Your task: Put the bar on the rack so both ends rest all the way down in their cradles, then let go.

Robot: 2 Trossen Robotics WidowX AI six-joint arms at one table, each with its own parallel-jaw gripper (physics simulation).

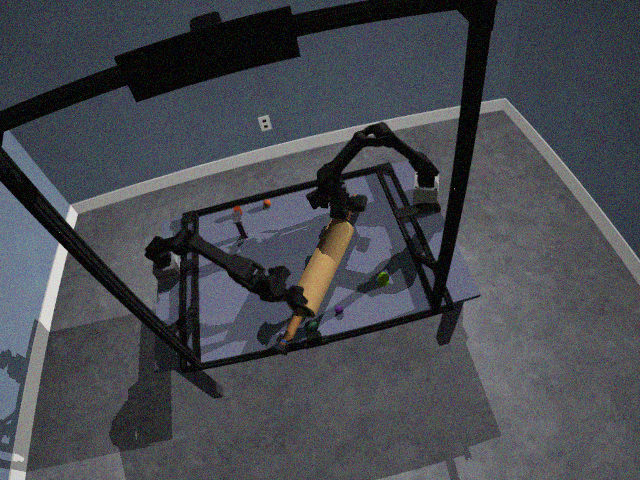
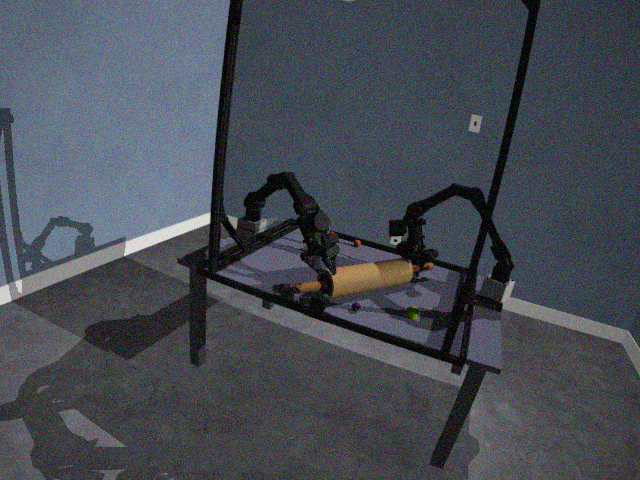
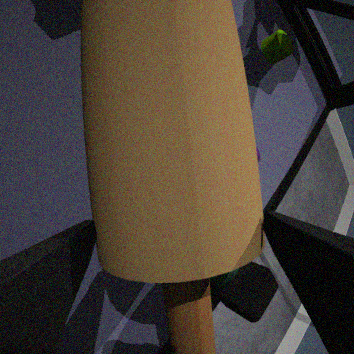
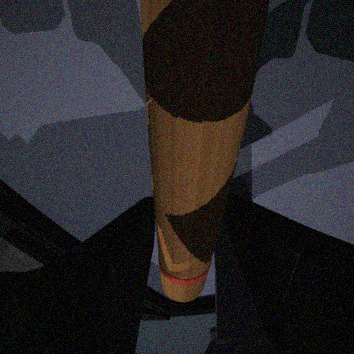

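Where they show: left gripper, between the fingertips: (image 2: 328, 274) (image 3: 180, 224); right gripper, between the fingertips: (image 1: 349, 211) (image 2: 418, 268) (image 4: 188, 203); left arm's base, origin of its link: (image 1: 163, 260) (image 2: 252, 219); right arm's base, origin of its link: (image 1: 426, 181) (image 2: 500, 279).
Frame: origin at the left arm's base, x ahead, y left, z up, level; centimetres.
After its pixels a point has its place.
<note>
The bar (image 1: 325, 263) @(x 64.2, y -20.8, z 2.2 cm) (image 2: 369, 277) @(x 65.0, y -23.6, z 0.1 cm) (image 3: 170, 140) @(x 53.5, y -28.1, z 2.1 cm) (image 4: 200, 160) @(x 76.3, y 1.9, z -0.8 cm) is a thick tan rolling pin with a thinner brown handle at each end. It lies diagonally across the table. My left gripper (image 1: 302, 304) @(x 52.3, y -31.9, z 0.1 cm) (image 2: 326, 273) @(x 52.3, y -31.9, z 0.1 cm) (image 3: 180, 224) @(x 52.3, y -31.9, z 0.1 cm) is spread wide and shut on the barrel's near end. My right gripper (image 1: 350, 210) @(x 78.5, y 4.8, z -2.6 cm) (image 2: 419, 259) @(x 78.5, y 4.8, z -2.6 cm) (image 4: 188, 203) @(x 78.5, y 4.8, z -2.6 cm) is shut on the far handle; a red band shows near that handle's end. A small dark piece (image 1: 282, 347) @(x 44.4, y -47.5, z -0.4 cm) (image 2: 284, 289) @(x 44.4, y -49.0, z -1.2 cm) is at the near handle's tip. I cannot clearly tell the rack's cradles from other dark parts, nor whether the ends are seated.
A dark object (image 1: 313, 331) (image 2: 312, 302) stands at the table's front edge near the bar. A purple ball (image 1: 338, 310) @(x 64.9, y -36.3, z -5.0 cm) (image 2: 355, 306) @(x 65.3, y -36.9, z -5.6 cm) and a green object (image 1: 382, 279) @(x 82.8, y -28.5, z -4.8 cm) (image 2: 412, 313) @(x 83.7, y -29.7, z -5.4 cm) lie right of it. An orange ball (image 1: 266, 203) @(x 45.1, y 22.3, z -4.9 cm) (image 2: 357, 242) @(x 45.7, y 22.2, z -5.2 cm) lies at the back. Black frame posts rise around the table.
</note>
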